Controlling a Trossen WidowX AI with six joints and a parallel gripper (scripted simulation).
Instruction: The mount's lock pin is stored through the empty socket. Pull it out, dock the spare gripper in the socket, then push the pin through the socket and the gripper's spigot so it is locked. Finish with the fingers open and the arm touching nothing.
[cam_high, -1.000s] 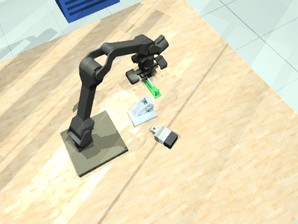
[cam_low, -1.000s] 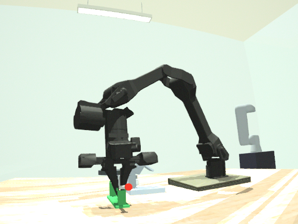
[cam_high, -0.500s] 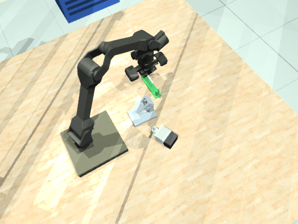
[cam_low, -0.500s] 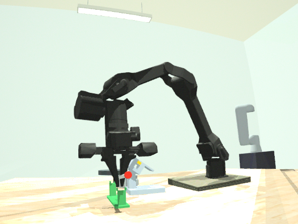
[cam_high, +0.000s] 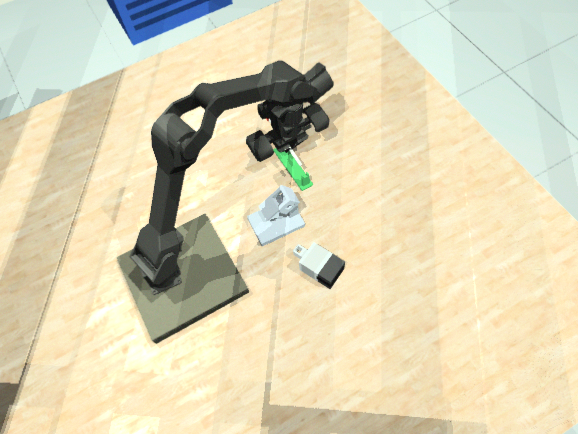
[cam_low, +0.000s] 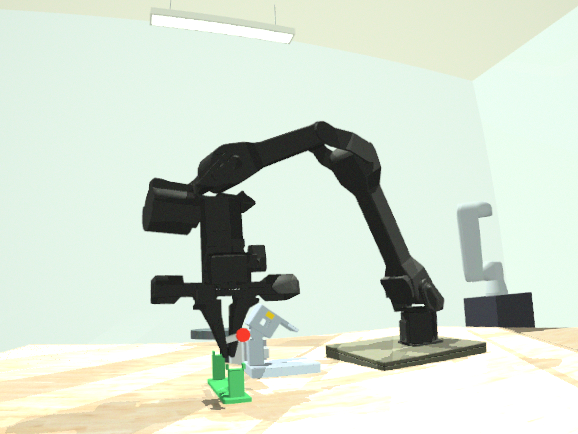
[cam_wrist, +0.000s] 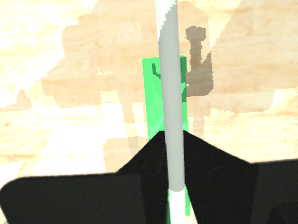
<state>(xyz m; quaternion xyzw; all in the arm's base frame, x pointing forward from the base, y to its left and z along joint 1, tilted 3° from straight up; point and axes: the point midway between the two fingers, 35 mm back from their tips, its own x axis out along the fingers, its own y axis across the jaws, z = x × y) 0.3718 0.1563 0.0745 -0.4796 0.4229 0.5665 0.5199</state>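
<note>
My gripper tip is 2 cm to the left of the green cradle and 2 cm above it. Also, from my gripper tip: spare gripper: 6 cm behind, 28 cm to the right, 2 cm below; mount: 8 cm behind, 14 cm to the right, 1 cm above.
</note>
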